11 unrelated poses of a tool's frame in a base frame.
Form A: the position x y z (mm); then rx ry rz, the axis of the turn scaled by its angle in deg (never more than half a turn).
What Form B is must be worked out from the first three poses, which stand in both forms.
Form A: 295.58 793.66 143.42 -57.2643 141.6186 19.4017
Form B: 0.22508 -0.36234 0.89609 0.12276 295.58 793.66 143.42
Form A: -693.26 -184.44 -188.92 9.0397 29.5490 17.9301
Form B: 0.95179 0.07761 0.25371 0.15395 -693.26 -184.44 -188.92
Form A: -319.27 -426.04 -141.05 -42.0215 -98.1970 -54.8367
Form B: 0.49951 -0.30320 -0.70852 -0.39567 -319.27 -426.04 -141.05
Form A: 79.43 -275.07 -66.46 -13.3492 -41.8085 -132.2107
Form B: 0.34771 -0.08985 -0.28139 -0.88985 79.43 -275.07 -66.46
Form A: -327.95 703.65 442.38 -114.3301 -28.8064 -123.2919
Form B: 0.08200 -0.66793 -0.16829 -0.72029 -327.95 703.65 442.38
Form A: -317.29 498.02 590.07 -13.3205 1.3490 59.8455
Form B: 0.86019 -0.11077 0.01122 0.49768 -317.29 498.02 590.07
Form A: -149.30 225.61 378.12 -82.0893 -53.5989 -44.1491
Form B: 0.59117 -0.61578 -0.40206 -0.33118 -149.30 225.61 378.12
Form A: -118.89 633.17 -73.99 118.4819 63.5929 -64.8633
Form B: 0.26475 0.76529 0.41075 -0.41896 -118.89 633.17 -73.99
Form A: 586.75 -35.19 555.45 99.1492 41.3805 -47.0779
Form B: 0.52027 0.72186 0.30127 -0.34275 586.75 -35.19 555.45
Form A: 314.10 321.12 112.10 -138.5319 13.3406 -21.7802
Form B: 0.33490 -0.92664 0.08923 -0.14569 314.10 321.12 112.10
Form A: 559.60 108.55 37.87 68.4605 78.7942 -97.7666
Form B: 0.31717 0.45397 0.52250 -0.64831 559.60 108.55 37.87
